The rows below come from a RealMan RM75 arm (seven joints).
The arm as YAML. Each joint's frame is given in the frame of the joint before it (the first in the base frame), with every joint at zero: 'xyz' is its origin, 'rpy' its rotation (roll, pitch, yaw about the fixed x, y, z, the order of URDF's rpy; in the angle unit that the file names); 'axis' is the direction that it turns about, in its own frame. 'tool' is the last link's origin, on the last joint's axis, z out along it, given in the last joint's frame.
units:
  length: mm
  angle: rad
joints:
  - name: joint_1
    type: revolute
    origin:
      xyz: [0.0, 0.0, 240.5]
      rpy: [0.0, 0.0, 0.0]
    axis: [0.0, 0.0, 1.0]
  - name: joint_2
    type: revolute
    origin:
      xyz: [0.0, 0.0, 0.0]
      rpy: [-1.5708, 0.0, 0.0]
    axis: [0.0, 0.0, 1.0]
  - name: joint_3
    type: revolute
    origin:
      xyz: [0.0, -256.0, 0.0]
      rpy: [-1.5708, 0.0, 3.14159]
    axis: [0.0, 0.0, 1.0]
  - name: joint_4
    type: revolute
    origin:
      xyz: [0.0, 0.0, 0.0]
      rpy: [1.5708, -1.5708, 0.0]
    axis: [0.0, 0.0, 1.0]
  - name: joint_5
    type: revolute
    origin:
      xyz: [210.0, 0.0, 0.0]
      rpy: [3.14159, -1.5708, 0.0]
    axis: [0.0, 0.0, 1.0]
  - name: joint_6
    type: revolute
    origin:
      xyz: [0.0, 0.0, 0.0]
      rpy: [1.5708, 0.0, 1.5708]
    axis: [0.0, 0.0, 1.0]
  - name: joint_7
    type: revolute
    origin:
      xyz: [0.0, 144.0, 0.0]
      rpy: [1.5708, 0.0, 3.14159]
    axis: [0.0, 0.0, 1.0]
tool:
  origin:
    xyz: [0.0, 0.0, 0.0]
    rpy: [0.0, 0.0, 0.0]
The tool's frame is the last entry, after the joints.
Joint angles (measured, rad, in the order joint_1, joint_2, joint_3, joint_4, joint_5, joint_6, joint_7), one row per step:
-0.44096 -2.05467 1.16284 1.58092 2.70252 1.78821 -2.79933
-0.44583 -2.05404 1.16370 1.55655 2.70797 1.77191 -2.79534
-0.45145 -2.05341 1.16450 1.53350 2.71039 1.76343 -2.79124
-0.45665 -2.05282 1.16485 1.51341 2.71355 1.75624 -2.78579
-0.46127 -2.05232 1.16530 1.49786 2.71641 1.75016 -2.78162
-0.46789 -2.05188 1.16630 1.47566 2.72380 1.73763 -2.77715
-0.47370 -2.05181 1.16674 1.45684 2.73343 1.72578 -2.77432
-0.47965 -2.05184 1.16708 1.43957 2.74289 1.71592 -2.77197
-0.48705 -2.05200 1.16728 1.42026 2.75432 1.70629 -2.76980
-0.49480 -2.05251 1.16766 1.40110 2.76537 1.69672 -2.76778
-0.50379 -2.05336 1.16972 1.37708 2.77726 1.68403 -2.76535
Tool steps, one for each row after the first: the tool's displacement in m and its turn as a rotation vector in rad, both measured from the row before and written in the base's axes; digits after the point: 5 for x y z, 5 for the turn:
-0.00304 0.00228 -0.00221 -0.00111 0.00244 0.00437
-0.00237 0.00135 -0.00249 -0.00770 0.00005 0.00563
-0.00213 0.00117 -0.00203 -0.00740 0.00138 0.00366
-0.00149 0.00108 -0.00155 -0.00535 0.00161 0.00202
-0.00240 0.00200 -0.00203 -0.00349 0.00517 0.00281
-0.00235 0.00183 -0.00149 -0.00078 0.00711 0.00340
-0.00203 0.00164 -0.00137 -0.00146 0.00707 0.00334
-0.00213 0.00176 -0.00152 -0.00250 0.00857 0.00430
-0.00187 0.00176 -0.00169 -0.00292 0.00813 0.00363
-0.00218 0.00201 -0.00260 -0.00488 0.00905 0.00348

